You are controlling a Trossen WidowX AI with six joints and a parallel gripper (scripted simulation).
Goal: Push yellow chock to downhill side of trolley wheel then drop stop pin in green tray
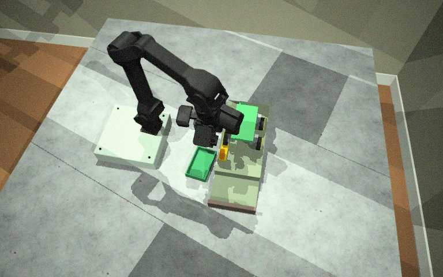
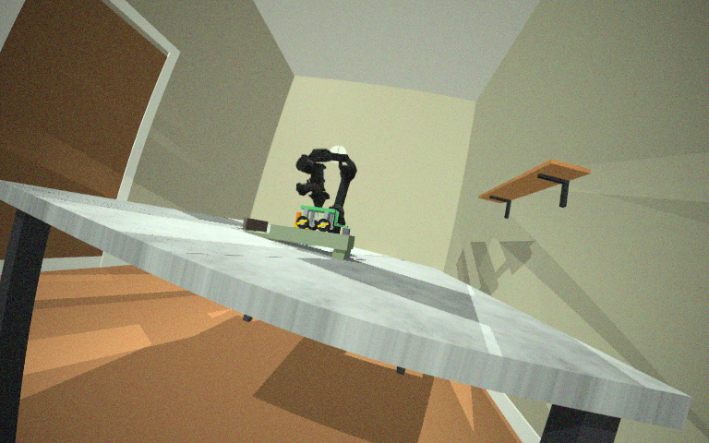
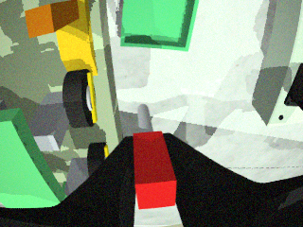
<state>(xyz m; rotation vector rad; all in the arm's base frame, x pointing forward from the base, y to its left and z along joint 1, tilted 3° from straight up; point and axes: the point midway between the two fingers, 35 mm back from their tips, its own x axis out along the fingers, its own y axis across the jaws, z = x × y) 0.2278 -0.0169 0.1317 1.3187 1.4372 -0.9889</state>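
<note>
My gripper tip is now 6 cm above the yellow chock, 5 cm short of it and 3 cm to the left of it. Round my gripper tip: brown stop block 19 cm to the right, 12 cm ahead, 11 cm below; trolley 10 cm ahead, 6 cm to the left, 4 cm below; stop pin right at my gripper tip.
</note>
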